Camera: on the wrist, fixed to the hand. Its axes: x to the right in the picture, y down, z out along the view.
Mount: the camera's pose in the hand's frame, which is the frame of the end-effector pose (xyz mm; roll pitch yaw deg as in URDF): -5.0 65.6 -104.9 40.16 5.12 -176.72
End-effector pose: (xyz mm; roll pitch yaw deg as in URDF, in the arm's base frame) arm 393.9 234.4 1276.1 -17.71 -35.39 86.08
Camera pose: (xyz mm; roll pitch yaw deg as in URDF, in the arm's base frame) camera 367.9 301.7 1175.5 61.38 39.13 -87.89
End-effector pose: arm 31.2 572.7 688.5 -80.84 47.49 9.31
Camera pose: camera -16.3 470.5 637.1 114.39 -49.59 -162.07
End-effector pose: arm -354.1 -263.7 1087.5 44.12 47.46 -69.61
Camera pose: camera -250.3 -198.2 1071.1 -2.97 -41.49 108.77
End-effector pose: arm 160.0 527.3 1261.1 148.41 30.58 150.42
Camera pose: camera 109.5 557.1 1370.2 -104.95 -33.07 -36.11
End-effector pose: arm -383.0 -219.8 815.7 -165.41 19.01 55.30
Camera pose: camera -296.0 -252.1 897.7 -153.81 -24.78 -126.76
